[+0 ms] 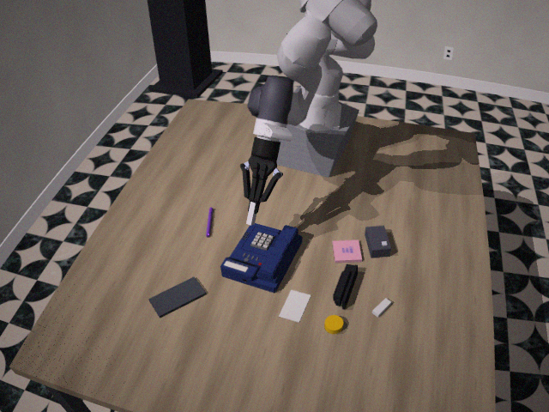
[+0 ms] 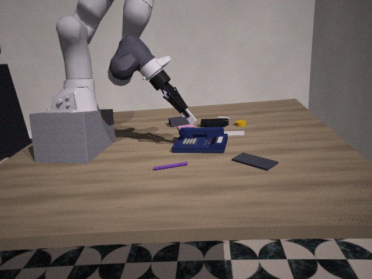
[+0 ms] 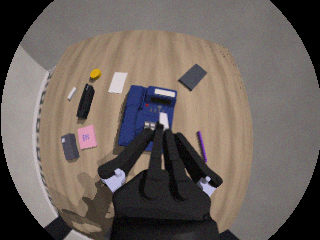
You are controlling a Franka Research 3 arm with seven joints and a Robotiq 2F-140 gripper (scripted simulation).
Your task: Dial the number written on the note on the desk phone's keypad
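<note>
My gripper is now 100 mm above the handset, 90 mm to the right of it and 30 mm short of it. Round my hand: purple pen: 180 mm to the right, 140 mm below, 50 mm behind; dark grey slab: 260 mm ahead, 140 mm to the right, 140 mm below; white card: 190 mm to the left, 170 mm ahead, 150 mm below.
</note>
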